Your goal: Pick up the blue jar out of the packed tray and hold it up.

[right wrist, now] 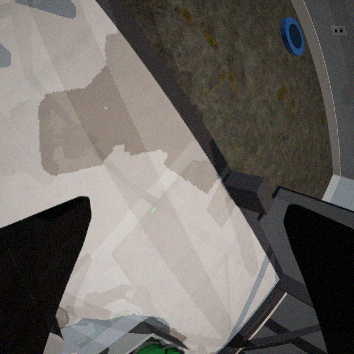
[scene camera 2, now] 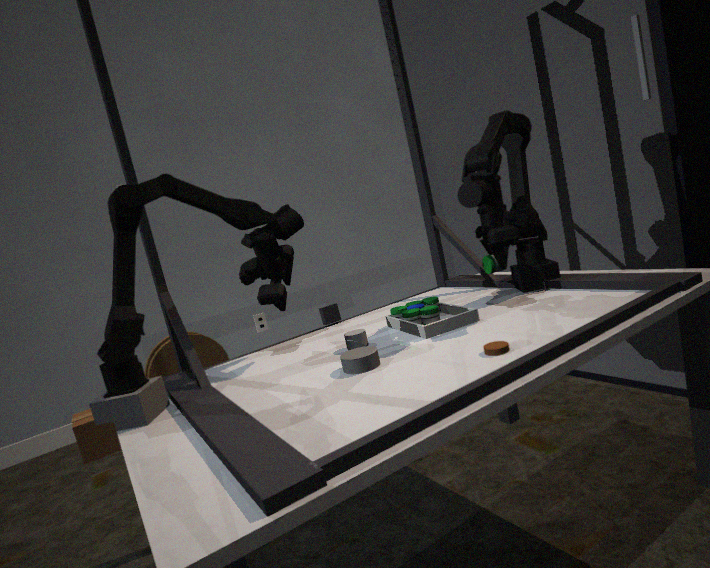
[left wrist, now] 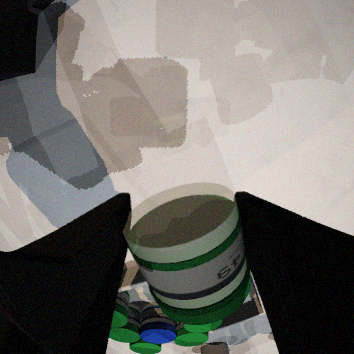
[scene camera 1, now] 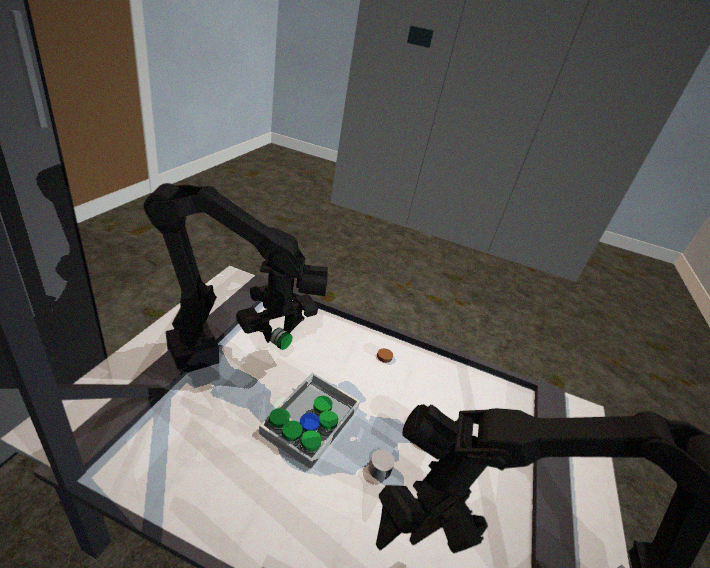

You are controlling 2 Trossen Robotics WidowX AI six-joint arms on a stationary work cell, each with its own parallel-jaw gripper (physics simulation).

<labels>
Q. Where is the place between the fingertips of the left gripper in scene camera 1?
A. At 276, 339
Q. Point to a wide grey cylinder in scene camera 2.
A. At 363, 359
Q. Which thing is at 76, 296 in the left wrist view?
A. The left gripper.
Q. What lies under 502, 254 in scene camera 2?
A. The left gripper.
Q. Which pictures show the right gripper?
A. The right wrist view, scene camera 2 and scene camera 1 only.
</labels>
